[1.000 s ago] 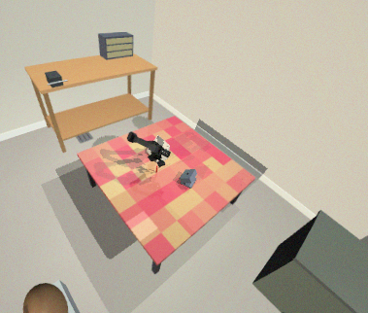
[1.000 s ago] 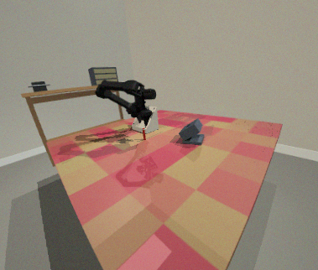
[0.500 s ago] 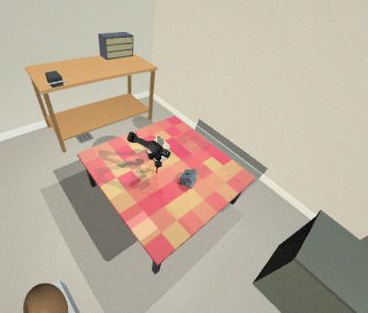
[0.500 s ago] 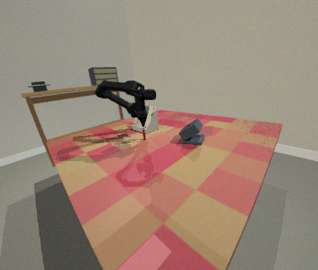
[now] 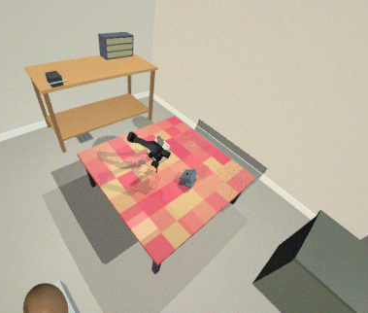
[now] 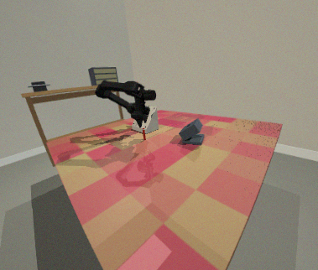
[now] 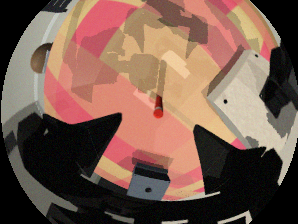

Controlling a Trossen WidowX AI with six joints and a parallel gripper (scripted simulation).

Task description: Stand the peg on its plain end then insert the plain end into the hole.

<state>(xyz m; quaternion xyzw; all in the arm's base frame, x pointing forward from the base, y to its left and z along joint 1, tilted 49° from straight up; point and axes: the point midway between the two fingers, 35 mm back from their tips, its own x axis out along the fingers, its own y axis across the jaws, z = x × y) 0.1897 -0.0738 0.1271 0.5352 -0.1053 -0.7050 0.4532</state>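
Right now the red peg is 5 cm below my gripper tip. From my gripper tip the other things lie so: grey-blue sloped panel (25 cm ahead, 17 cm to the left, 3 cm below).
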